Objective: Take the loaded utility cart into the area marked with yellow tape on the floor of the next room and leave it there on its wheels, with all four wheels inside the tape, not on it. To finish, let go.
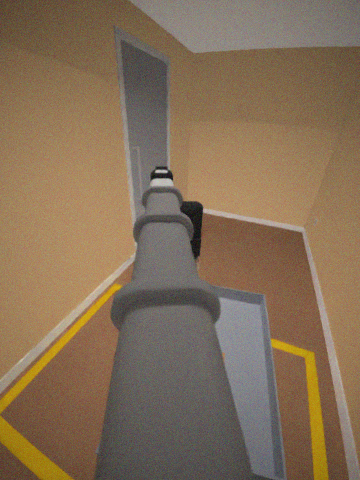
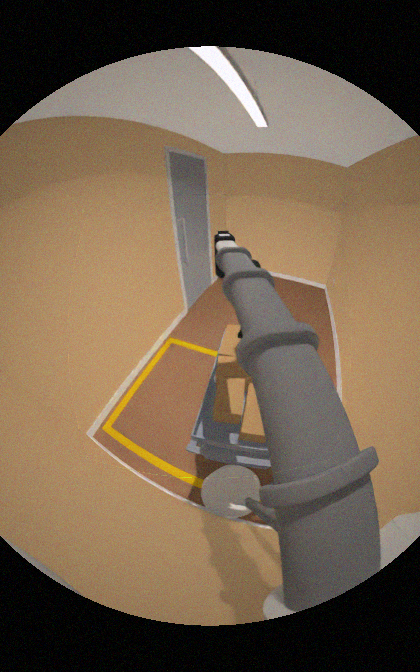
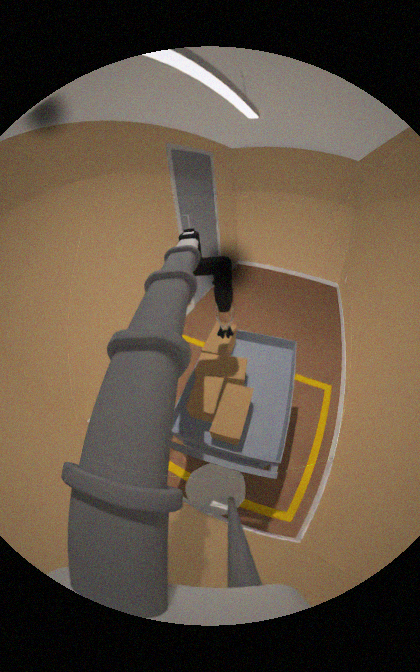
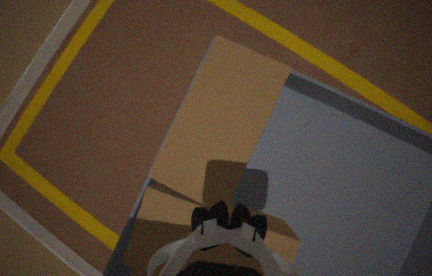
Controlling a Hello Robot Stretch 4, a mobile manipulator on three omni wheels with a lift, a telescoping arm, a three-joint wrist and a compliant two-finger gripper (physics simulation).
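Frame: origin at the robot's base, x ahead, y left, z up, level; millimetres.
Seen in the pictures: gripper, fingertip midpoint: (image 4: pixel 229 218).
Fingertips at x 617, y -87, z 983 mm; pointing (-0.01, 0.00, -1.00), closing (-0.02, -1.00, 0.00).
Note:
A point is followed by its place in that frame.
The blue-grey utility cart (image 1: pixel 245 360) {x 450, y -295, z 766 mm} (image 2: pixel 227 444) (image 3: pixel 270 400) (image 4: pixel 340 160) {x 685, y -267, z 766 mm} stands upright, carrying several brown boxes (image 3: pixel 231 412) (image 4: pixel 220 100) {x 745, y -60, z 884 mm} on its top tray, mostly along the left side. The yellow tape (image 1: pixel 314 400) {x 502, y -984, z -27 mm} (image 2: pixel 140 452) (image 3: pixel 267 511) (image 4: pixel 300 47) {x 1221, y -350, z -27 mm} runs on the floor around the cart. The wheels are hidden under the tray, so their places relative to the tape cannot be seen. My gripper (image 3: pixel 225 332) (image 4: pixel 229 218) {x 617, y -87, z 983 mm} is shut and empty, its fingertips together, above the boxes toward the tray's far end. It casts a shadow on a box and the tray.
My extended arm (image 1: pixel 165 360) {x 156, y 3, z 1409 mm} (image 2: pixel 300 400) (image 3: pixel 135 400) reaches over the cart's left side. A grey door (image 1: pixel 145 100) {x 2567, y 148, z 1706 mm} (image 2: pixel 191 215) (image 3: pixel 195 190) is in the left wall. Walls with white skirting run close outside the tape at left and right. A grey disc (image 2: pixel 231 490) (image 3: pixel 216 485) shows by the cart's near end.

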